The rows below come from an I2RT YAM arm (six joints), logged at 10 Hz.
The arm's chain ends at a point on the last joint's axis. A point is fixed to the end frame.
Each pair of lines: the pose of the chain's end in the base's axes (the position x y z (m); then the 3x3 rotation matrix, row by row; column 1 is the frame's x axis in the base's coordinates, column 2 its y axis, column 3 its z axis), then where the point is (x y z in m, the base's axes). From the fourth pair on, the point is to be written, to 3 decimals.
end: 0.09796 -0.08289 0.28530; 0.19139 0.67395 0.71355; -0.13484 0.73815 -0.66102; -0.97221 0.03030 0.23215
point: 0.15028 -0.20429 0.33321
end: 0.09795 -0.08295 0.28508; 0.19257 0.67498 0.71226; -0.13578 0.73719 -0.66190; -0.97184 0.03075 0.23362
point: 0.15002 -0.20439 0.33315
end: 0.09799 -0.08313 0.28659; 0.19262 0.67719 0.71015; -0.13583 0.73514 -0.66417; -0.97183 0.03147 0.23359
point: 0.14967 -0.20475 0.33462
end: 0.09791 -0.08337 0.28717; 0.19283 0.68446 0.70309; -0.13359 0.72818 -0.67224; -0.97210 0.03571 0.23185
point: 0.148 -0.206 0.335
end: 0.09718 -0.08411 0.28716; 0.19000 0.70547 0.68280; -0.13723 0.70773 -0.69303; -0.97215 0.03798 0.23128
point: 0.144 -0.208 0.335
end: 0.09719 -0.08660 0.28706; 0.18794 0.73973 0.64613; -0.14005 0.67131 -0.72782; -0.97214 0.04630 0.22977
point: 0.137 -0.213 0.334
